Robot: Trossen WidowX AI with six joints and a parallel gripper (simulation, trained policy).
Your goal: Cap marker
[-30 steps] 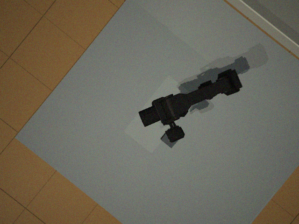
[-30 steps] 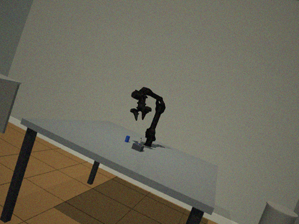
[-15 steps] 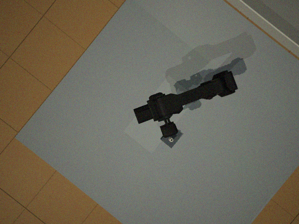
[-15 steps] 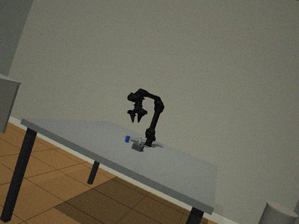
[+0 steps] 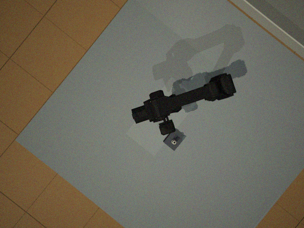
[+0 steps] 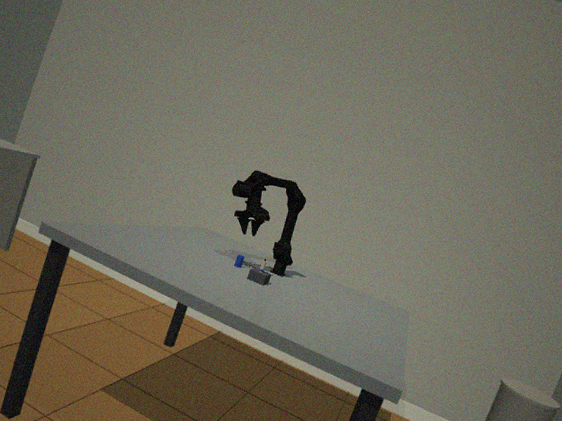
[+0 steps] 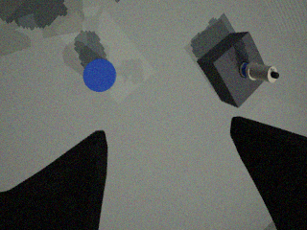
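Now: the blue cap 13 cm below my gripper tip, 3 cm behind it and 1 cm to the right of it. From my gripper tip the other things lie so: dark holder block 13 cm to the left, 13 cm below, 7 cm ahead.
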